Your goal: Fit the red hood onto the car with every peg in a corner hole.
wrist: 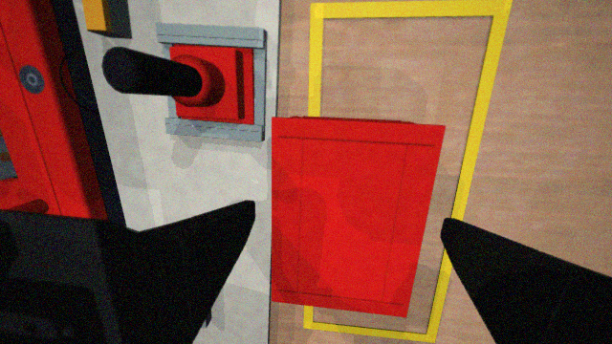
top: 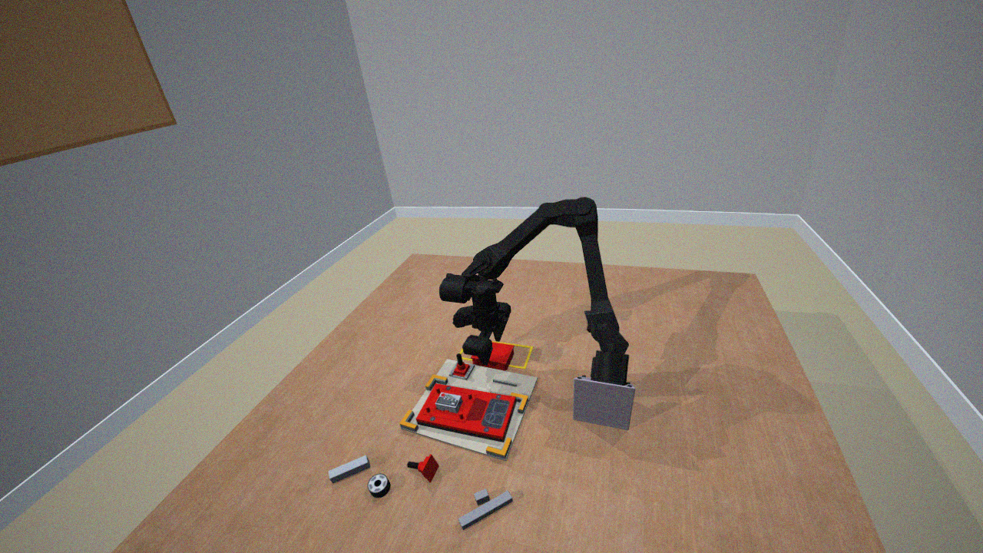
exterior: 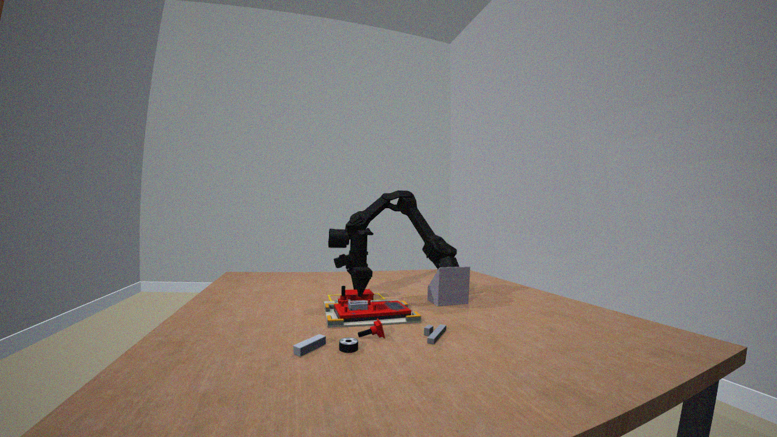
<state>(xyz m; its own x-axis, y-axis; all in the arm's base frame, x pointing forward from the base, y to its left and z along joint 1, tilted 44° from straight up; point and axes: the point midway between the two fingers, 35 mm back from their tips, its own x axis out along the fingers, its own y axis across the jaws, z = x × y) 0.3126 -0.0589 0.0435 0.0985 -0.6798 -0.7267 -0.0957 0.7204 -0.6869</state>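
The red hood is right at my gripper tip. The rest, counted from my gripper tip: grey engine block: 20 cm to the left, 1 cm ahead; black wheel: 40 cm to the left, 5 cm ahead, 1 cm below.
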